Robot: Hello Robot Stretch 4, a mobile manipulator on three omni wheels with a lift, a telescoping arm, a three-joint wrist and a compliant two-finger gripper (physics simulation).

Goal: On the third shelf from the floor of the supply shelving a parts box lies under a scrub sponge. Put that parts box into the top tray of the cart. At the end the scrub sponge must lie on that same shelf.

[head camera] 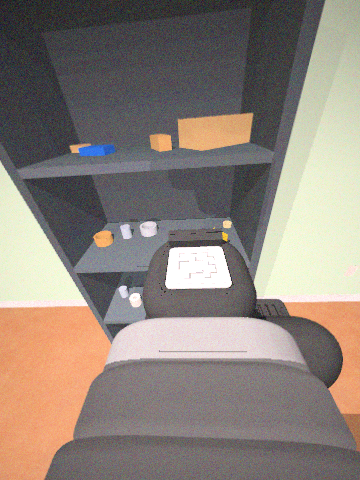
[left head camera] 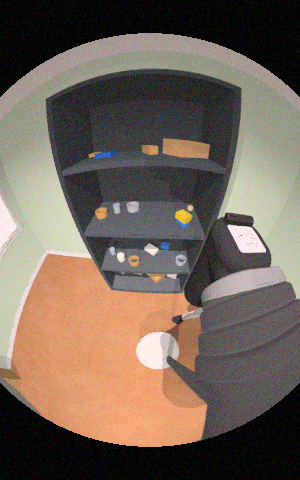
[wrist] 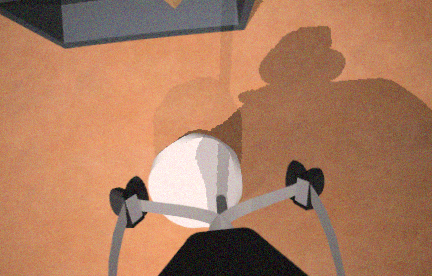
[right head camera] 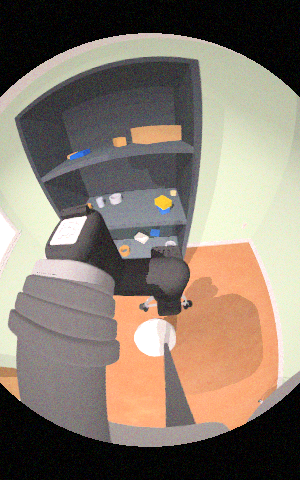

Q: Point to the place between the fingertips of my gripper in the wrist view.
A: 216, 184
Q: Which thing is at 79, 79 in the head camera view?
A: A dark grey supply shelving.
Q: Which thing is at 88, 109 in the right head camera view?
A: A dark grey supply shelving.
